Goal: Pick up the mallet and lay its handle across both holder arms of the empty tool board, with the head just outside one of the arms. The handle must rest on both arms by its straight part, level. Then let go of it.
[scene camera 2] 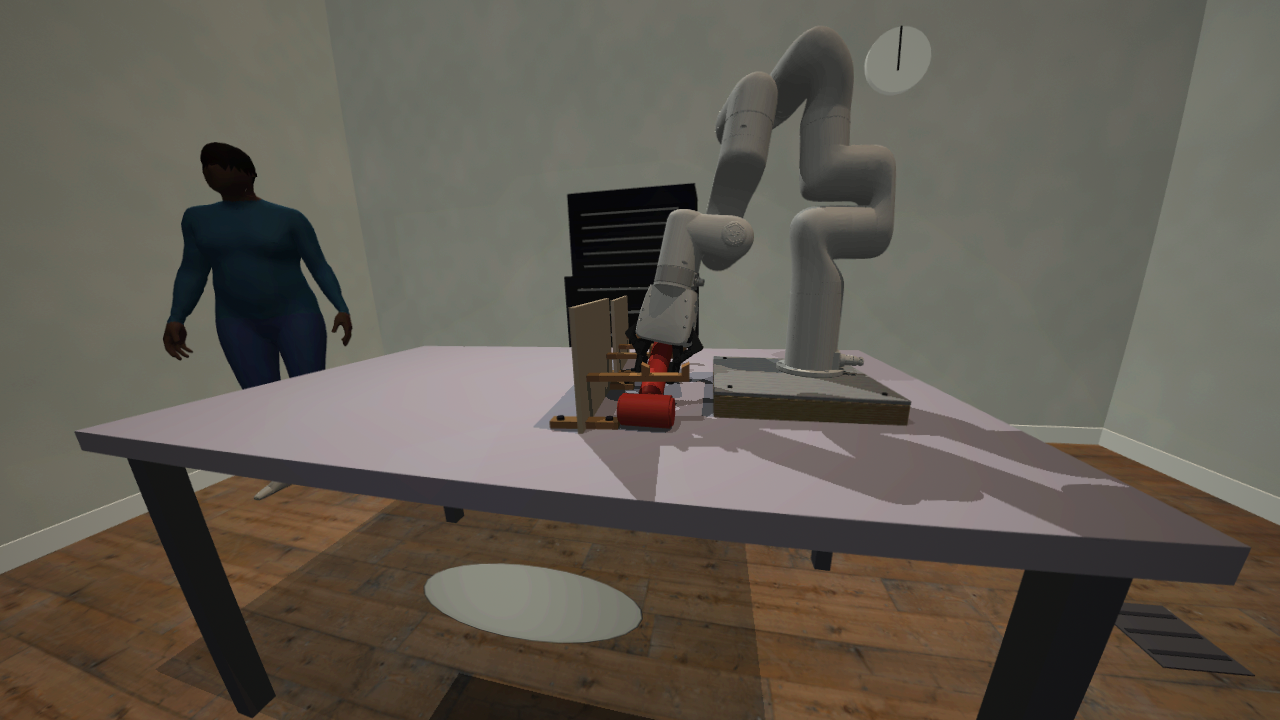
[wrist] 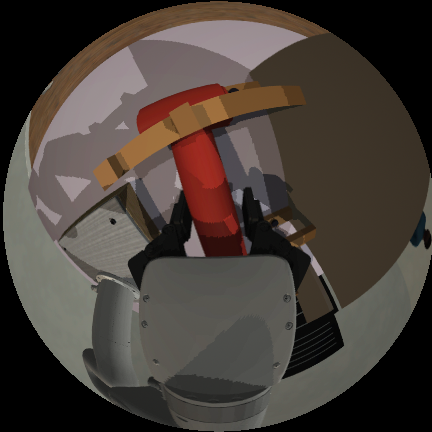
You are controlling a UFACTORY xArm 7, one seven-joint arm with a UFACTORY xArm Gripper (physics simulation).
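Seen in the pictures: gripper, between the fingertips: (wrist: 216,198); arm's base, origin of its link: (scene camera 2: 808,369) (wrist: 117,285).
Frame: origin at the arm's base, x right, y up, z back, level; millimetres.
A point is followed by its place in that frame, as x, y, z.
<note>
The red mallet's head (scene camera 2: 646,411) {-304, -5, -239} (wrist: 160,107) {-289, 10, -231} is low at the near end of the tool board (scene camera 2: 590,358) {-272, 63, -350} (wrist: 350,175) {-238, 83, -360}, just outside its near holder arm (scene camera 2: 617,377) {-289, 39, -293} (wrist: 250,103) {-278, 42, -296}. The mallet's handle (scene camera 2: 658,361) {-198, 47, -256} (wrist: 202,167) {-231, 32, -259} runs back from the head and passes beneath that arm in the wrist view. My gripper (scene camera 2: 662,360) {-190, 9, -268} (wrist: 216,198) {-190, 9, -268} is partly open, with one black finger on each side of the handle. A gap shows between the handle and the right finger in the wrist view; the left finger is very close. The handle's far end is hidden by the gripper body.
Another upright board (scene camera 2: 619,326) {15, 77, -433} stands behind the first. The robot's base plate (scene camera 2: 805,404) {-189, -10, -15} (wrist: 107,235) {-161, 5, -105} is to the right in the scene view. A black slatted cabinet (scene camera 2: 631,234) (wrist: 317,345) stands behind the table (scene camera 2: 402,407) {-357, -39, -731}. A person (scene camera 2: 255,259) stands beyond it at the left.
</note>
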